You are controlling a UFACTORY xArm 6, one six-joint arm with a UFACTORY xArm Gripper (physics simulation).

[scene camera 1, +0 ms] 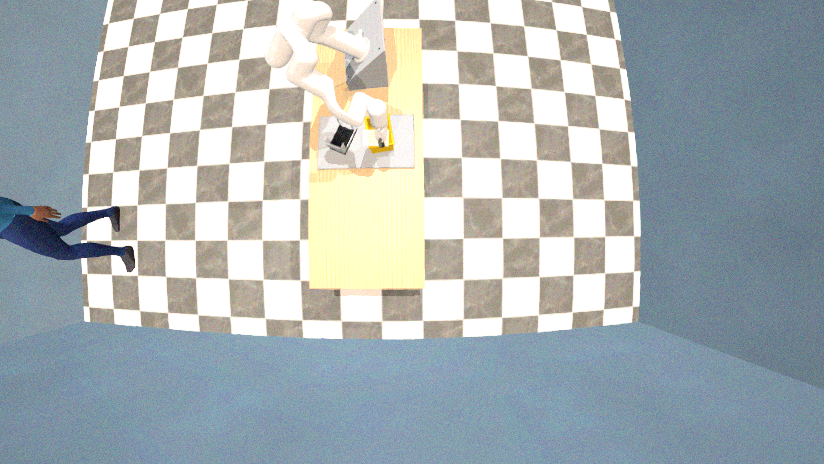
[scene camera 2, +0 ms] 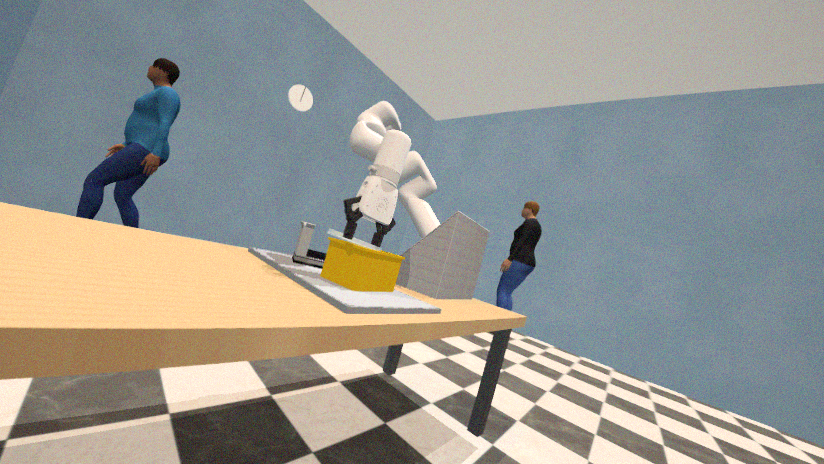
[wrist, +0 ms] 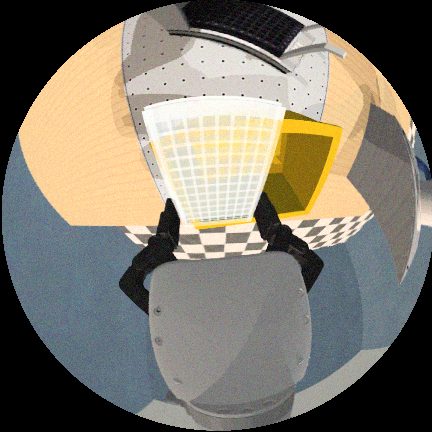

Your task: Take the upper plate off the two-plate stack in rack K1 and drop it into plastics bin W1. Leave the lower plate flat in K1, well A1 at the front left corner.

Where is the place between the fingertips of my gripper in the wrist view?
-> At 216,203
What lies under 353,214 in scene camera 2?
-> My gripper.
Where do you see a white gridded plate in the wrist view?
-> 214,152
